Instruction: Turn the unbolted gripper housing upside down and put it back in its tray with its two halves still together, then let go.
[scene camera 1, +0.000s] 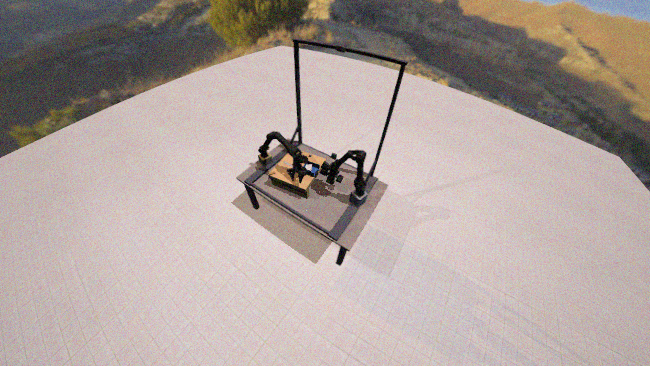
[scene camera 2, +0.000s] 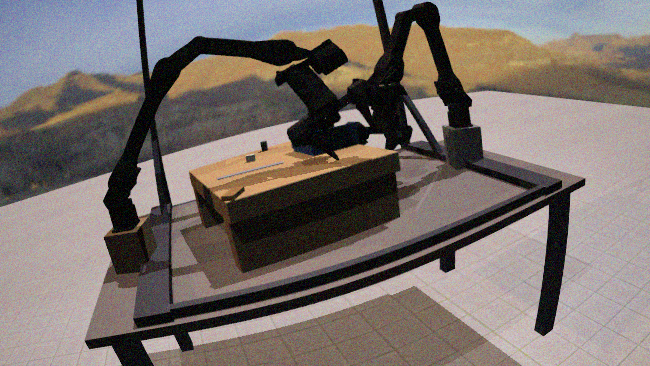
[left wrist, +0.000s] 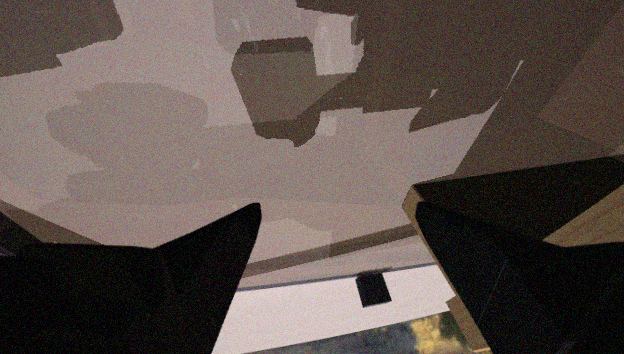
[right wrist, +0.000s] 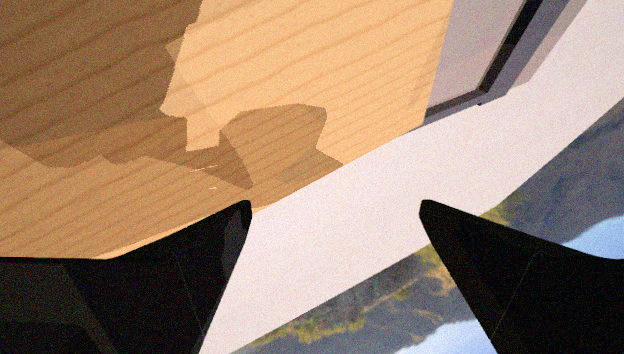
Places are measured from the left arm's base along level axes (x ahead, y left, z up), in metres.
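Pixels of known places: left gripper, fingertip midpoint: (left wrist: 338, 209); right gripper, fingertip midpoint: (scene camera 1: 296, 182) (scene camera 2: 357, 145) (right wrist: 335, 207); left arm's base, link origin: (scene camera 1: 359, 193) (scene camera 2: 461, 125); right arm's base, link origin: (scene camera 1: 264, 155) (scene camera 2: 126, 226).
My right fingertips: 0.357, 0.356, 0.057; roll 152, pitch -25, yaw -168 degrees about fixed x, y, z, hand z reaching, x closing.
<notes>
Ahead of a thing's pixels: the offset from my right fingertips to its middle, as dx, dy, dz.
A blue tray {+0.056, -0.180, -0.004} (scene camera 1: 314, 170) (scene camera 2: 308, 149) sits on the wooden bench (scene camera 2: 315, 200) (right wrist: 310, 60). The right arm partly covers it in both scene views. A small white patch shows at the tray in scene camera 1; I cannot tell whether it is the housing, or how its two halves lie. The housing does not show clearly in either wrist view. My right gripper (right wrist: 335, 207) is open and empty, low over the bench top close to the tray. My left gripper (left wrist: 338, 209) is open and empty, pointing down beside the bench's right end in scene camera 2.
On the bench in scene camera 2 are a dark block {+0.207, -0.290, -0.017} (scene camera 2: 264, 145), a grey block {+0.232, -0.185, -0.022} (scene camera 2: 250, 158), a thin rod {+0.224, -0.081, -0.029} (scene camera 2: 250, 171) and a wooden wedge {+0.233, +0.097, -0.025} (scene camera 2: 233, 194). The two wrists are close together. The bench edge is beside the left fingers. A black frame (scene camera 1: 299, 95) rises behind the table.
</notes>
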